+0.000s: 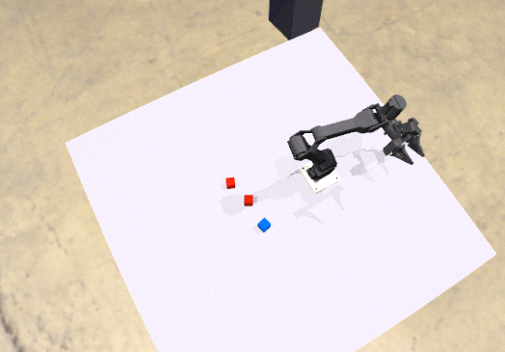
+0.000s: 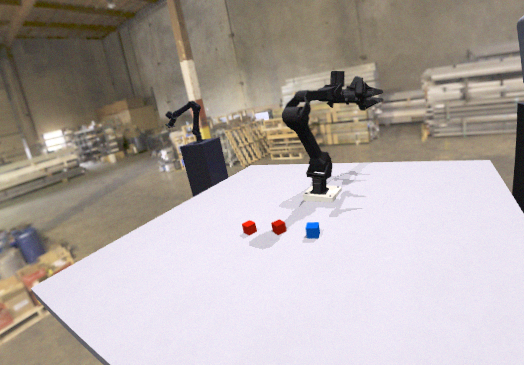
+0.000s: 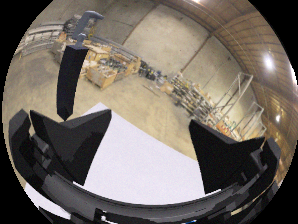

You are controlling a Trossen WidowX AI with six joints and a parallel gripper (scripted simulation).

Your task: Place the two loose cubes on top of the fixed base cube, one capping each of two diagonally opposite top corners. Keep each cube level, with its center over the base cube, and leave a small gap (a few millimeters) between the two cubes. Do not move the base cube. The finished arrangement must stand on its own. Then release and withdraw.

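Right now the blue base cube is 480 mm ahead of my gripper tip, 330 mm below it and 210 mm to the right of it. Round my gripper tip: red cube: 480 mm ahead, 420 mm to the right, 330 mm below.
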